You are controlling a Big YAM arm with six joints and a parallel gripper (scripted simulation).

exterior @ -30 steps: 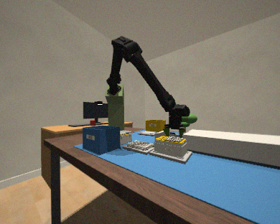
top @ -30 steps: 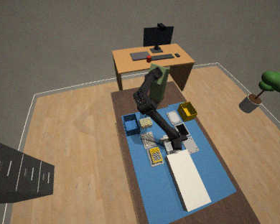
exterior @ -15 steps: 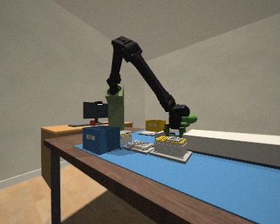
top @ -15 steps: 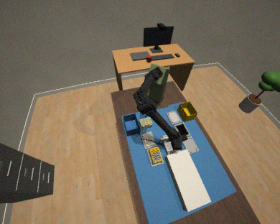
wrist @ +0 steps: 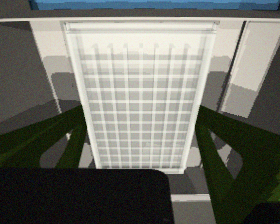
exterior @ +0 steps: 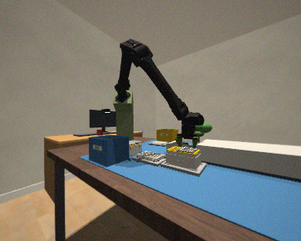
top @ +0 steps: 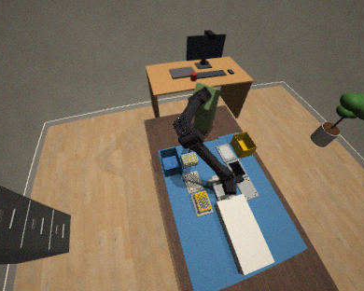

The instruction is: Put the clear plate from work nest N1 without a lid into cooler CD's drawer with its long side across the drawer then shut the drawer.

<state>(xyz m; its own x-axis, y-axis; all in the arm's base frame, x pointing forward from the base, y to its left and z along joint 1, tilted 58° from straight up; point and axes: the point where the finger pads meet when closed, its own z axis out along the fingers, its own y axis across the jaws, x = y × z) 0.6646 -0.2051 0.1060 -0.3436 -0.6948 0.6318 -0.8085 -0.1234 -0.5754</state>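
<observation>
Now: the clear plate 1 cm below my hand. Also, from my hand: yellow-topped tip box 20 cm to the right, 4 cm behind, 3 cm above; cooler drawer 3 cm ahead, 2 cm to the right; grey work nest 15 cm to the left, 11 cm ahead, 2 cm below.
</observation>
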